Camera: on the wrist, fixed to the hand. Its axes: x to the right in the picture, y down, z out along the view.
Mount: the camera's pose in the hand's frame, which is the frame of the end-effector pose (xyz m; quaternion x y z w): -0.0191 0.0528 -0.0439 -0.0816 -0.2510 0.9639 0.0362
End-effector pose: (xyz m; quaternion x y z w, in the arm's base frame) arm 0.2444 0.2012 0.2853 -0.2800 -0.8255 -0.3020 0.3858
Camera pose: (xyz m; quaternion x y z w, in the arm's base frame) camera 0.3121 0.2003 0.3076 -0.9131 0.1678 0.3639 0.0750
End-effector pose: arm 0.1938 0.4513 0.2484 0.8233 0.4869 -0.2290 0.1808
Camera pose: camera 0.2413 0.4361 0.2993 0.4269 -0.8026 -0.0009 0.4167
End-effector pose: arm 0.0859 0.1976 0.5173 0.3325 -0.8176 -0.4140 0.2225
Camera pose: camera 0.1080 0.2113 0.5837 -0.8981 -0.3722 0.0493 0.2290
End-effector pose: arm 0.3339 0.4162 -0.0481 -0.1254 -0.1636 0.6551 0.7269
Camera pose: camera 0.3018 0.4045 -0.1106 0.0571 0.1210 -0.7425 0.6564
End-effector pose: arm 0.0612 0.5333 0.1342 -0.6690 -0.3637 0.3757 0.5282
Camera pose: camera 0.0962 0.4880 0.0917 0.3236 -0.4684 -0.6610 0.4889
